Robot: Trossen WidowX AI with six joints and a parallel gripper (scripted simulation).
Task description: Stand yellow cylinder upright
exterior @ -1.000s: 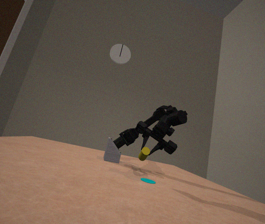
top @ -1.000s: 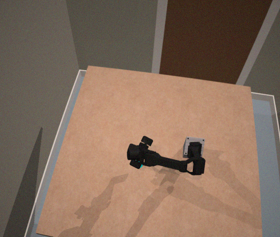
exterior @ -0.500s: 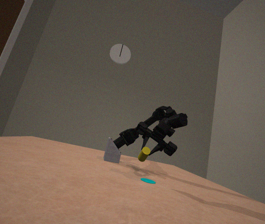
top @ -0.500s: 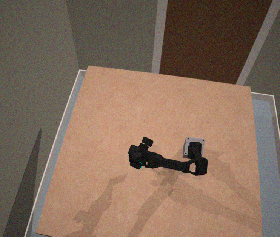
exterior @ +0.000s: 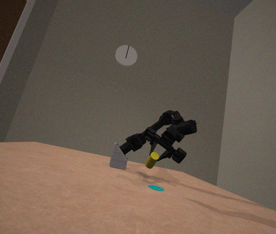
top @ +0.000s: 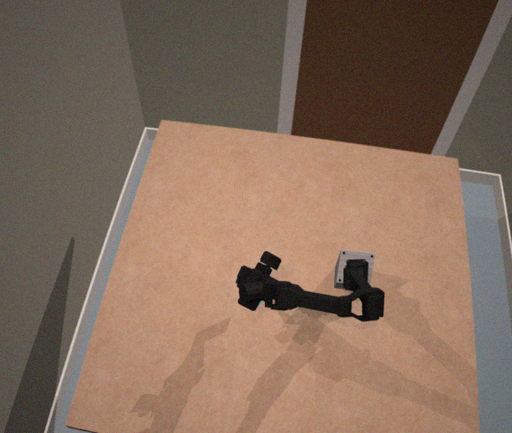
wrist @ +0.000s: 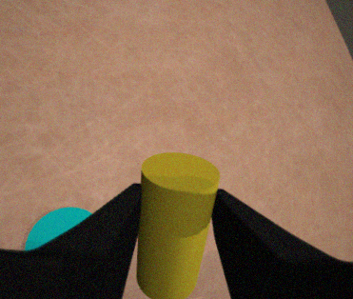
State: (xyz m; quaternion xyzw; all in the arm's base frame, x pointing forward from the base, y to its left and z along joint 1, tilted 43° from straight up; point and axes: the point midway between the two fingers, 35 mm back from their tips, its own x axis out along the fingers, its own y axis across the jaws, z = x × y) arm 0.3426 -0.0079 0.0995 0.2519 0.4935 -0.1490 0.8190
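Right now the cyan circle is 1 cm behind my gripper tip, 4 cm to the left of it and 11 cm below it. Also, from my gripper tip: yellow tall cylinder (2 cm behind, 1 cm below).
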